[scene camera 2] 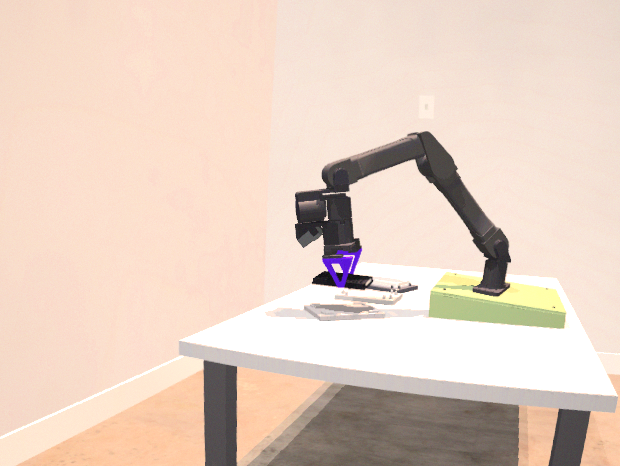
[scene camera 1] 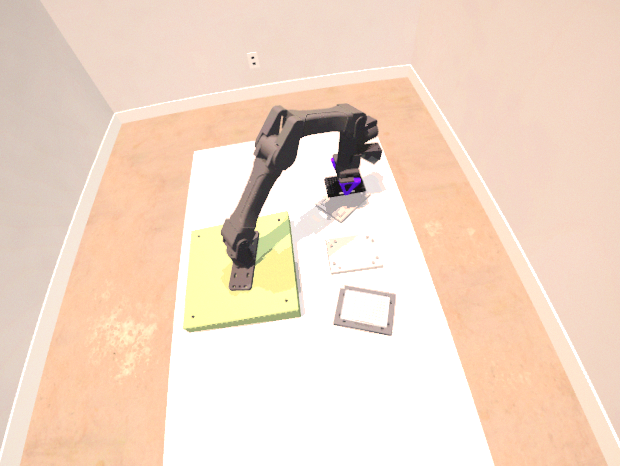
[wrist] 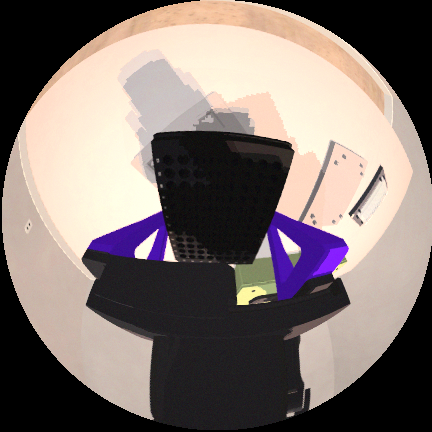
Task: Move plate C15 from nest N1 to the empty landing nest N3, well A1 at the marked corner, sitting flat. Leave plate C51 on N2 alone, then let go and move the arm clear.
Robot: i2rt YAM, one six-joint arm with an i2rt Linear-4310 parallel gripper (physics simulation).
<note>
The pictures show: my gripper and a grey nest.
My gripper shows as well in the wrist view.
</note>
